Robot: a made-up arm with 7 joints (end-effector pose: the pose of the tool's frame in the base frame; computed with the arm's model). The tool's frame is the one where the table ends. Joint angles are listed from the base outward.
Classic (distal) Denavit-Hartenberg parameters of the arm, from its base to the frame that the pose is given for. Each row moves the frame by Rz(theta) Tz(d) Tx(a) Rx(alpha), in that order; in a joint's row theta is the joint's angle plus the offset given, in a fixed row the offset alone. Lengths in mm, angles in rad.
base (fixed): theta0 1.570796  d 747  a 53  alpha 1.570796
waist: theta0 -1.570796  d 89  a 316  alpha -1.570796
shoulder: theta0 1.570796  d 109  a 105  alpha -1.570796
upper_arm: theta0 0  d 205  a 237  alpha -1.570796
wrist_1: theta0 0  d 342  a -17  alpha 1.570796
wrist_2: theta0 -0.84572  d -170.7  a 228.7  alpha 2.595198
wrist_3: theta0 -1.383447  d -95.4  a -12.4  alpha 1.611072
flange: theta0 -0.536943  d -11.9  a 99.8  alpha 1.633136
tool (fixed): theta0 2.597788  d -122.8  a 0  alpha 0
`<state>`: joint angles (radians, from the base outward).
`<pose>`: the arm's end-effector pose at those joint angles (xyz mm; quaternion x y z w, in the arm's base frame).
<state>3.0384 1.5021 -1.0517 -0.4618 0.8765 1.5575 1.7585</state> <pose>113.1 -299.0 476.2 0.5377 0.6043 0.0399 0.5866</pose>
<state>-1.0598 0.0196 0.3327 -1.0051 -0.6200 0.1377 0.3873</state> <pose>-437.4 -142.4 789.5 -0.6138 0.1297 -0.3131 0.7130</pose>
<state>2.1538 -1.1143 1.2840 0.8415 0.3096 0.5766 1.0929</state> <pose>170.3 383.0 819.2 -0.4356 0.8517 0.1914 0.2197</pose>
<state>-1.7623 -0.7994 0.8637 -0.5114 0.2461 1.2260 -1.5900</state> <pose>-304.7 -45.7 1202.3 -0.7205 0.4008 -0.5502 0.1324</pose>
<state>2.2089 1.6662 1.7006 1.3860 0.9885 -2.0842 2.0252</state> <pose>-92.0 512.6 1172.2 0.3653 0.6766 0.2253 0.5984</pose>
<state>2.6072 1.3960 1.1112 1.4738 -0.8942 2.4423 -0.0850</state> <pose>404.5 179.9 833.1 0.1015 -0.7682 -0.4215 0.4710</pose>
